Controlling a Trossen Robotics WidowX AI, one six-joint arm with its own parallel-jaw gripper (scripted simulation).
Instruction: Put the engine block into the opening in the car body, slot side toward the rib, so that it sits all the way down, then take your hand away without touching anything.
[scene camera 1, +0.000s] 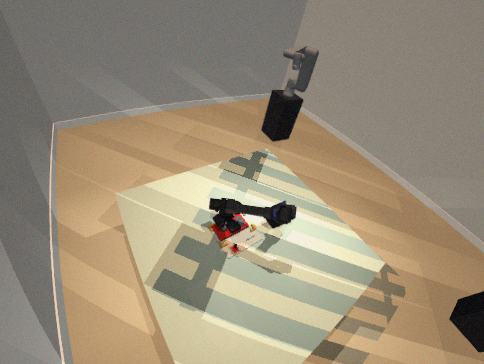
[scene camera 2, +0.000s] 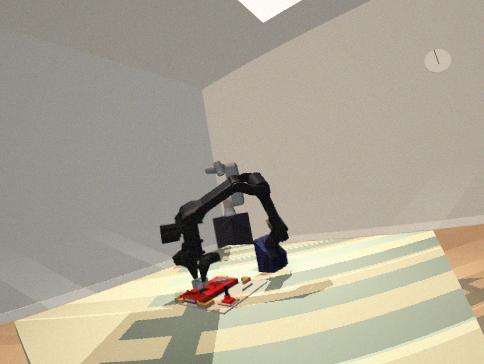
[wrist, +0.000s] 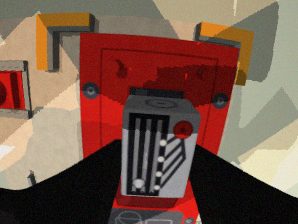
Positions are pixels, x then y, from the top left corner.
Labels:
My gripper (scene camera 2: 200, 281) carries a grey engine block (wrist: 159, 134).

